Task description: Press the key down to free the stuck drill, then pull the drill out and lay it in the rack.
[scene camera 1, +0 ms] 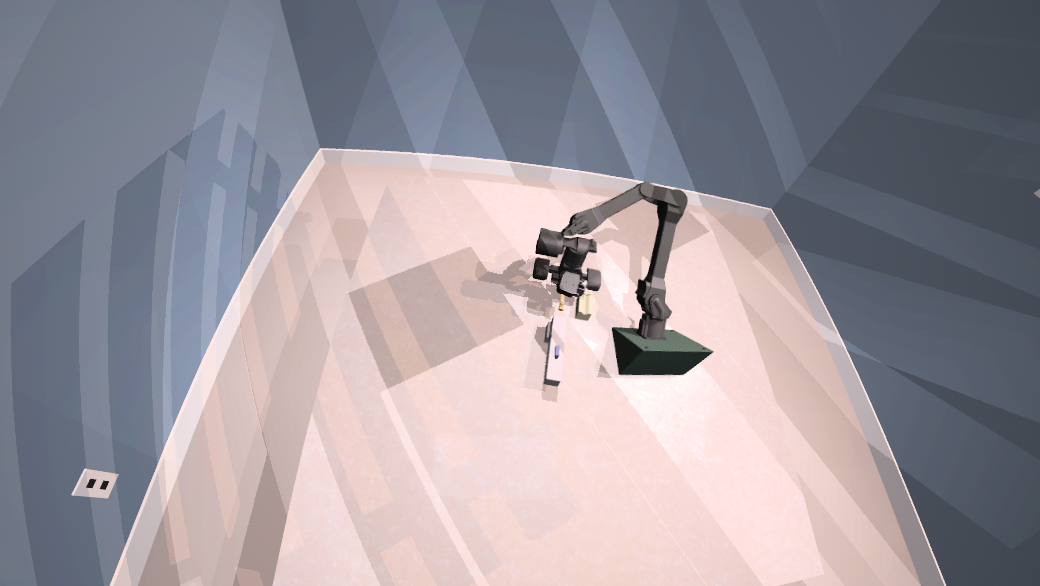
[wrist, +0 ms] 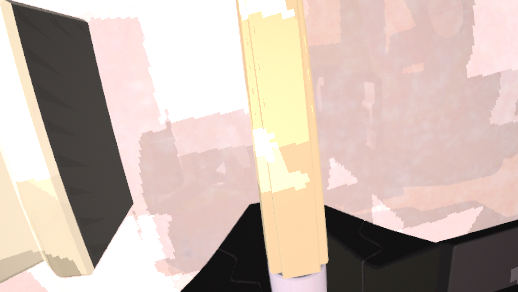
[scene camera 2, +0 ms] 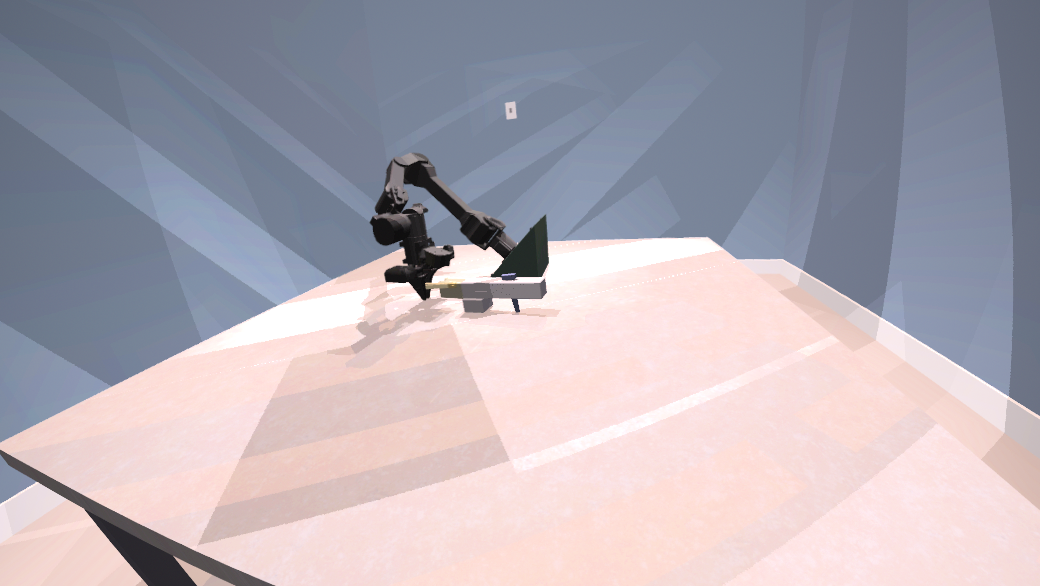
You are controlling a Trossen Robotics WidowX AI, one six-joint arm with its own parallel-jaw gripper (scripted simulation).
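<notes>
There's a drill (wrist: 275, 53) held by the gripper, and you'd find that gripper at (scene camera 2: 425, 299), (scene camera 1: 560, 291) and (wrist: 276, 212). A rack (wrist: 71, 193) is in view as well.
</notes>
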